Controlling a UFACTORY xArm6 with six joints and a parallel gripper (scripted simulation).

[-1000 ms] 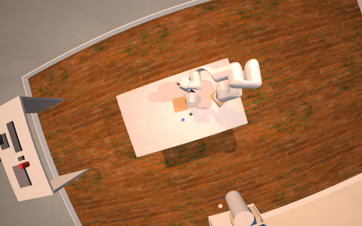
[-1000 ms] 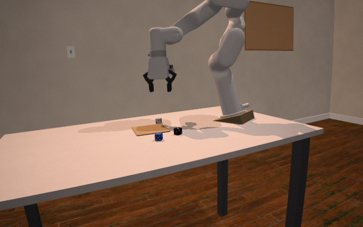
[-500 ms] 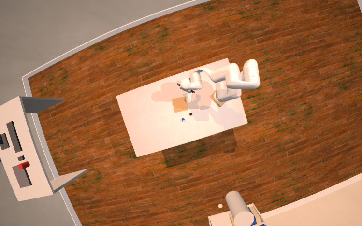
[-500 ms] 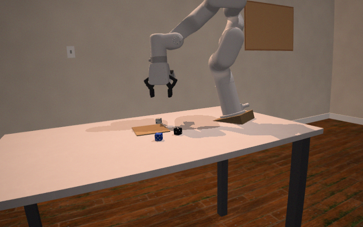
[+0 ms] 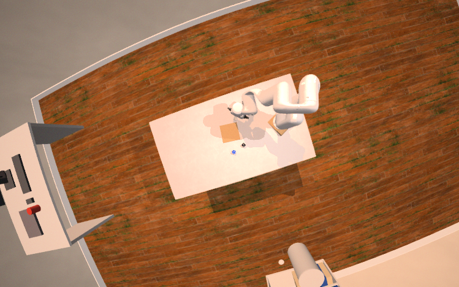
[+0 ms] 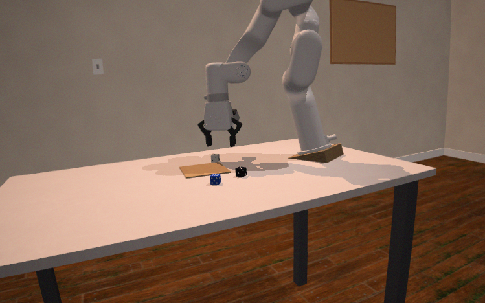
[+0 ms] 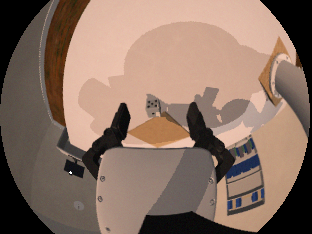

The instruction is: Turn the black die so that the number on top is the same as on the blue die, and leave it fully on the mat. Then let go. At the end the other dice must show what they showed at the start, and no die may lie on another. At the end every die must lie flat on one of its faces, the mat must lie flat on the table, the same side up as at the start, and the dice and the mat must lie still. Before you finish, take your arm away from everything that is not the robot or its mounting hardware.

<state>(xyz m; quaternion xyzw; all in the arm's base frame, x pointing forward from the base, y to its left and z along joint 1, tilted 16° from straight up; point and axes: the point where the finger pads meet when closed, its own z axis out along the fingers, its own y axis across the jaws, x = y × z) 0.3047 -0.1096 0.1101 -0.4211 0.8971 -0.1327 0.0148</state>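
My hand is 50 mm above the white die, 30 mm short of it and 20 mm to the right of it. The rest, counted from my hand: blue die (280 mm to the left, 100 mm ahead, 50 mm below); then mat (120 mm to the left, 100 mm ahead, 60 mm below); then black die (240 mm to the left, 50 mm below, 10 mm ahead).
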